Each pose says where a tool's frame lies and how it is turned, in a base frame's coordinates. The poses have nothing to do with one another.
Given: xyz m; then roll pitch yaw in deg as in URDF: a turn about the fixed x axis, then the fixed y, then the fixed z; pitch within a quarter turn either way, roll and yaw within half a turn.
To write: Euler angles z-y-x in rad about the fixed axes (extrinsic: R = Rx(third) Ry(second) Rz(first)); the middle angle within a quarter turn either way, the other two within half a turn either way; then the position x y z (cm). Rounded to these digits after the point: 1 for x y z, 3 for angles.
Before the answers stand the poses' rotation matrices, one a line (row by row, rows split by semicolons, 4 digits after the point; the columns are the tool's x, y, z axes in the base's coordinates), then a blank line. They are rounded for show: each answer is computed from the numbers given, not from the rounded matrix.
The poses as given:
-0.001 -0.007 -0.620 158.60 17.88 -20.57
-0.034 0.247 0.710 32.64 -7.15 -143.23
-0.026 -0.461 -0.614 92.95 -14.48 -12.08
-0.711 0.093 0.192 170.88 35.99 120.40
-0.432 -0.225 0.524 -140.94 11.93 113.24
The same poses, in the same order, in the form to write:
0.8910 -0.2222 -0.3958; -0.3344 -0.9111 -0.2412; -0.3070 0.3473 -0.8861
-0.7948 0.5578 -0.2389; -0.5939 -0.6344 0.4948; 0.1245 0.5352 0.8355
0.9468 -0.2550 -0.1964; -0.2026 0.0019 -0.9793; 0.2500 0.9670 -0.0498
-0.4094 0.8045 0.4303; 0.6979 0.5800 -0.4202; -0.5876 0.1282 -0.7989
-0.3861 0.7649 -0.5157; 0.8990 0.1867 -0.3961; -0.2067 -0.6165 -0.7597

0.244 -0.407 2.876 -0.1 -0.7 -62.0
-2.530 -0.241 -0.535 -3.4 24.7 71.0
0.263 -0.198 1.622 -2.6 -46.1 -61.4
-2.042 0.445 2.657 -71.1 9.3 19.2
-2.038 -0.542 2.661 -43.2 -22.5 52.4

